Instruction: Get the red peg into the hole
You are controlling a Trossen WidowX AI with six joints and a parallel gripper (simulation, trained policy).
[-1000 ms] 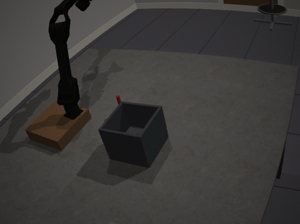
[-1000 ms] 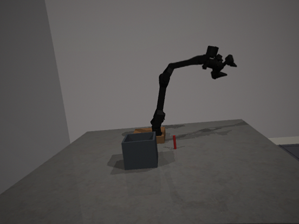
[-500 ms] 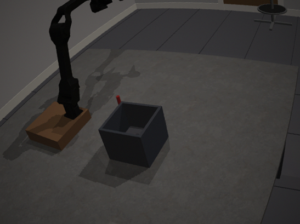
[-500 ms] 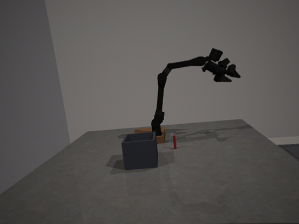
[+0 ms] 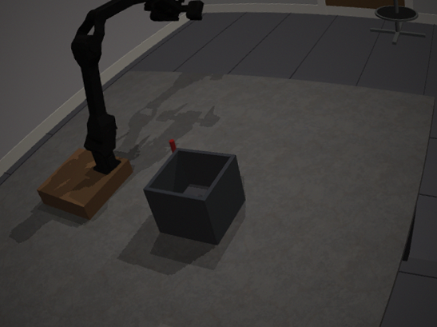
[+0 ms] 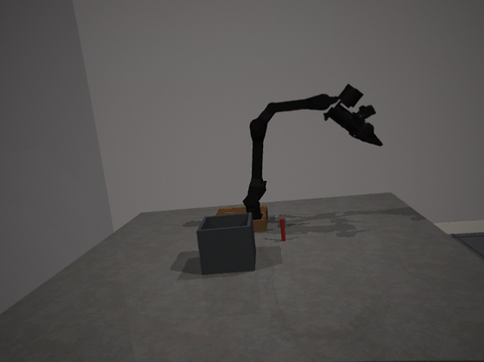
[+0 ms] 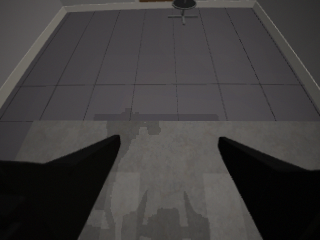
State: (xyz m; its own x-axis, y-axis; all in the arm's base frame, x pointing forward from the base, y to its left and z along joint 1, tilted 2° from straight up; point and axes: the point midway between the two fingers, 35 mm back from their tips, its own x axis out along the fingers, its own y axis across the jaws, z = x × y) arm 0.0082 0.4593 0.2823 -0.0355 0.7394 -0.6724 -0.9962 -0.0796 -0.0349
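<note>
My gripper tip is now 140 mm short of the red peg, 360 mm to the left of it and 260 mm above it. From my gripper tip the other things lie so: plate (330 mm ahead, 510 mm to the right, 260 mm below).
</note>
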